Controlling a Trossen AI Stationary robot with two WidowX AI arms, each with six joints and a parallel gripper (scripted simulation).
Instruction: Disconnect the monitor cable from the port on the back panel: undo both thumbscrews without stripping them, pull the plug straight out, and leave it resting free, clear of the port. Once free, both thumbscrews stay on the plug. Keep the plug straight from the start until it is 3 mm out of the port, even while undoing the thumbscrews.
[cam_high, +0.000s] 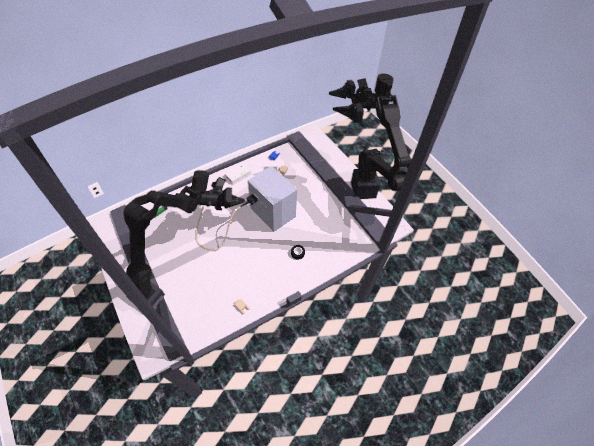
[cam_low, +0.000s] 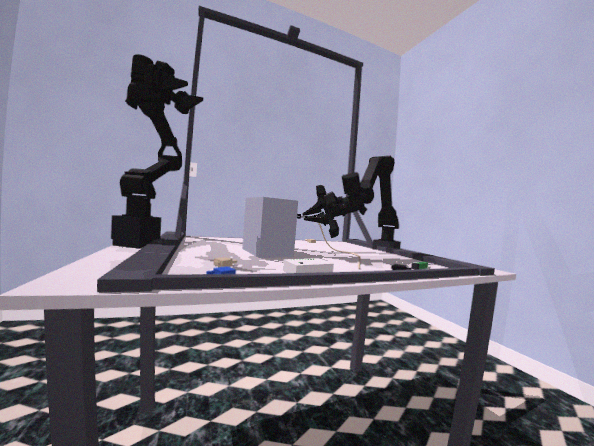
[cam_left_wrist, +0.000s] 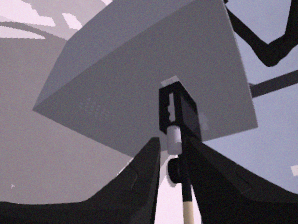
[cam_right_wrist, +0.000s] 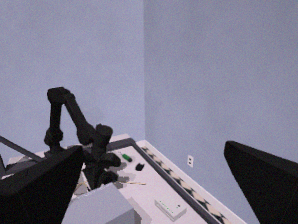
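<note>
Right now the grey box is 3 cm behind my left hand, 14 cm to the right of it and 5 cm below it.
</note>
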